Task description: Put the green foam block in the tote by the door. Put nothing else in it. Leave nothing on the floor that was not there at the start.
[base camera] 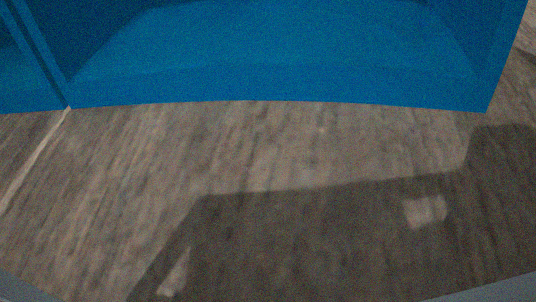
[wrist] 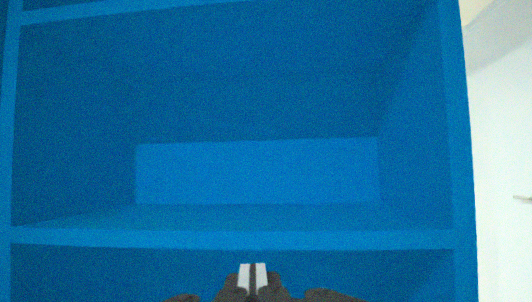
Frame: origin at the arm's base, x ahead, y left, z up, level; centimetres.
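Where they show: gripper, between the fingertips: (wrist: 253,281).
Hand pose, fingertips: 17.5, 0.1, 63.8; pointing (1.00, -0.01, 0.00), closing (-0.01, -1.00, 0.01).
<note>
After its pixels a point has its place, as x, y, z.
My gripper (wrist: 253,281) @(17.5, 0.1, 63.8) is shut with its light fingertips together and nothing between them. It shows at the bottom of the wrist view, in front of a blue shelf unit (wrist: 232,239) @(54.2, 3.5, 58.0), just below the front edge of one of its shelves. The green foam block does not show in either view. The tote by the door does not show in either view.
The foot of the blue shelf unit (base camera: 275,85) @(54.0, 2.6, -36.4) stands on the wood floor (base camera: 260,150) @(42.7, 5.4, -39.7) in front of the base, with a divider at the left. Shadows lie across the floor. A pale wall (wrist: 505,125) @(159.6, -151.2, 94.0) is right of the unit.
</note>
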